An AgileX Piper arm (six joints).
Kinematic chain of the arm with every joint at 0, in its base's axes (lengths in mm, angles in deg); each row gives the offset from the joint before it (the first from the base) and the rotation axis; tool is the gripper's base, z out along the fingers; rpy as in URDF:
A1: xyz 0 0 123 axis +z
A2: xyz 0 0 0 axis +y
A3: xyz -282.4 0 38.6 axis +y
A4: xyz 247.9 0 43.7 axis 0.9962 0 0.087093
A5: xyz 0 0 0 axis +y
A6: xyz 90.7 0 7.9 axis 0.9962 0 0.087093
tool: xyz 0 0 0 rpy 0 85.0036 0
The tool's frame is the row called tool.
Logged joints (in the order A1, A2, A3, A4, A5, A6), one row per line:
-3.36, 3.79, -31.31, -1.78, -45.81, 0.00
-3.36, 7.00, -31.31, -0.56, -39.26, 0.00
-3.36, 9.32, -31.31, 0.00, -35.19, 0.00
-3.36, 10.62, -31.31, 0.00, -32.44, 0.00
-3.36, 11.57, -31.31, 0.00, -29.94, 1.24
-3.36, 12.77, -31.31, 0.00, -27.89, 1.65
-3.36, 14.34, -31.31, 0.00, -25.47, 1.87
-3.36, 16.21, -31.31, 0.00, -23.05, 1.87
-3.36, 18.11, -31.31, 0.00, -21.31, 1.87
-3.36, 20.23, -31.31, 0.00, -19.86, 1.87
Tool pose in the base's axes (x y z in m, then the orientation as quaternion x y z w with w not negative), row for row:
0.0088, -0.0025, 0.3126, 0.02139, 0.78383, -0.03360, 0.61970
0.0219, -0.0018, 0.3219, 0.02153, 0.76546, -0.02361, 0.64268
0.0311, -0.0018, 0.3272, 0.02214, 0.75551, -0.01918, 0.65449
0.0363, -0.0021, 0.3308, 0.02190, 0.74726, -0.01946, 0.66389
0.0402, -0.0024, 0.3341, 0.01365, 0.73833, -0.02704, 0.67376
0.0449, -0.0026, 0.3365, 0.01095, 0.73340, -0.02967, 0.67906
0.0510, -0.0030, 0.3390, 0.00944, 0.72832, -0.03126, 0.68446
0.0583, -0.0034, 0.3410, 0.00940, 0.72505, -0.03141, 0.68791
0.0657, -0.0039, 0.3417, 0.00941, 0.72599, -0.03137, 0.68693
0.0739, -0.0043, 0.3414, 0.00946, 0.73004, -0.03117, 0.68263
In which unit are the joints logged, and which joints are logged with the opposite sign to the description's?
The joints are logged in degrees. Opposite sign: A5, A6.
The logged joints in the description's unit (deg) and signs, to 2 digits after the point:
-3.36, 3.79, -31.31, -1.78, 45.81, 0.00
-3.36, 7.00, -31.31, -0.56, 39.26, 0.00
-3.36, 9.32, -31.31, 0.00, 35.19, 0.00
-3.36, 10.62, -31.31, 0.00, 32.44, 0.00
-3.36, 11.57, -31.31, 0.00, 29.94, -1.24
-3.36, 12.77, -31.31, 0.00, 27.89, -1.65
-3.36, 14.34, -31.31, 0.00, 25.47, -1.87
-3.36, 16.21, -31.31, 0.00, 23.05, -1.87
-3.36, 18.11, -31.31, 0.00, 21.31, -1.87
-3.36, 20.23, -31.31, 0.00, 19.86, -1.87

